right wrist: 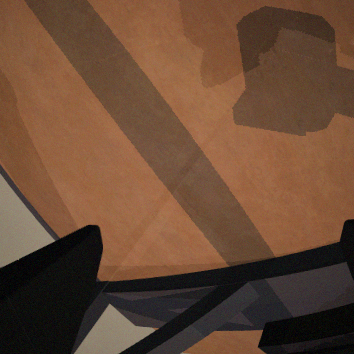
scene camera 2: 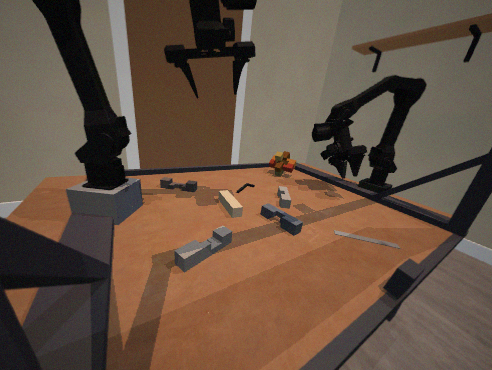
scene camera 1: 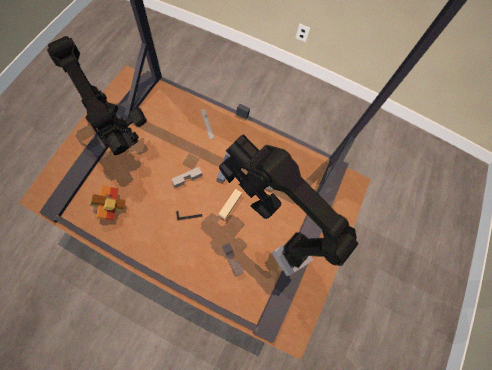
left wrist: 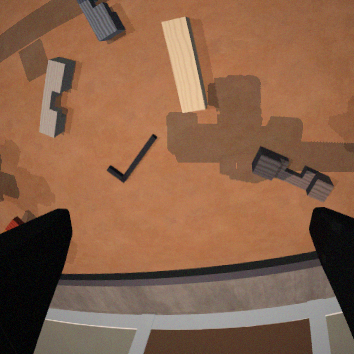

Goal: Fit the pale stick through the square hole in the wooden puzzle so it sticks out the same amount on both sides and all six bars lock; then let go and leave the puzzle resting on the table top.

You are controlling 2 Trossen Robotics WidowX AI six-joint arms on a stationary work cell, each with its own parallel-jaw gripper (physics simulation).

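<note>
The pale stick (scene camera 1: 230, 204) (scene camera 2: 230, 203) (left wrist: 184, 65) lies flat on the table top (scene camera 1: 150, 240) near its middle. The wooden puzzle (scene camera 1: 110, 204) (scene camera 2: 283, 163), with red, orange, brown and yellow bars, rests at the left of scene camera 1. A red corner of the puzzle (left wrist: 14, 224) shows at the left edge of the left wrist view. My left gripper (scene camera 2: 216, 96) (left wrist: 194, 222) is open and empty, high above the table. My right gripper (scene camera 2: 349, 175) (right wrist: 227, 237) is open and empty, raised above the table's right side in scene camera 2. The puzzle's square hole is too small to make out.
A pale grey notched bar (scene camera 1: 187, 177) (left wrist: 51, 100), a blue-grey bar (scene camera 2: 290, 223), a dark bar (left wrist: 270, 164) and a large grey bar (scene camera 2: 192, 254) lie around the stick. A black L-shaped key (left wrist: 140, 157) and a thin grey strip (scene camera 2: 366, 239) also lie there.
</note>
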